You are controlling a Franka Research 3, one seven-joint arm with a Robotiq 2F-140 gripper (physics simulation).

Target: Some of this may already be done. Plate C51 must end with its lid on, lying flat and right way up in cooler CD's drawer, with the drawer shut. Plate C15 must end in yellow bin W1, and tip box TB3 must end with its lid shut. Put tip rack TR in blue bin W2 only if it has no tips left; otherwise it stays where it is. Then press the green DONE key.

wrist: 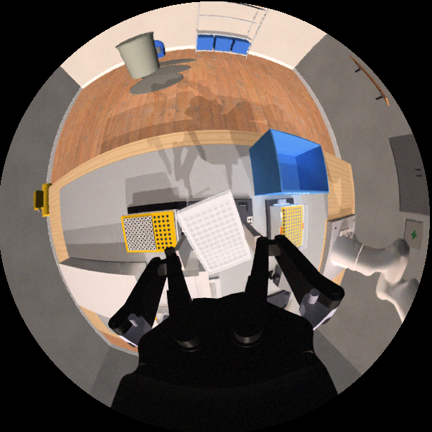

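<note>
My gripper (216, 235) is shut on a white many-welled plate, with one finger at each side. The plate (216, 225) is held above the worktop, turned slightly in the view; its label cannot be read, so I cannot tell which plate it is. A yellow tip rack (149, 232) stands left of it, with ringed tips in its left part and dark bare holes in its right part. A yellow-gridded box (292, 226) stands to the right; its lid's state is unclear. A blue bin (300, 167) stands at the back right; its label does not show.
Dark deck holders lie under the rack and behind the plate. White equipment (107, 285) stands at the lower left. A white robot arm (370, 259) is at the right. A grey bucket (140, 56) stands on the floor beyond the table's wooden edge (200, 137).
</note>
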